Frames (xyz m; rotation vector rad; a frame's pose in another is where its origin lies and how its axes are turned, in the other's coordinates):
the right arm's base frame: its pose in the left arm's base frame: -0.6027 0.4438 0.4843 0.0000 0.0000 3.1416
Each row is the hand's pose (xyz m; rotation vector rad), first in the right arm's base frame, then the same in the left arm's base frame.
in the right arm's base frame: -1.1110 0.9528 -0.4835 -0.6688 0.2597 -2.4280
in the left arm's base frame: 0.5083 -0.5090 0.0008 -0.2014 -0.5188 0.6181
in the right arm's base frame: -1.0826 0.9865 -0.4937 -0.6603 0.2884 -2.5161
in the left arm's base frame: 0.4799 -0.5427 -0.0094 -0.2181 -0.4993 0.5311
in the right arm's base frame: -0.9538 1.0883 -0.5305 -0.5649 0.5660 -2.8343
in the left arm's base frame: 0.3511 -0.6445 -0.0462 -0.3880 -0.3873 0.1991
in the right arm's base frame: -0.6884 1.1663 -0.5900 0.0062 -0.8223 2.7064
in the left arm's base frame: 0.0857 -0.7225 -0.1057 -0.5851 -0.0044 -0.3176
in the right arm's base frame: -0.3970 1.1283 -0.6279 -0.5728 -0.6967 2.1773
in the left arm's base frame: -0.2057 -0.6845 -0.1436 -0.5746 0.4724 -0.8045
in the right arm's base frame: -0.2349 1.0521 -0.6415 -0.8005 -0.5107 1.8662
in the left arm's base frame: -0.3678 -0.6083 -0.1572 -0.4578 0.7175 -1.0843
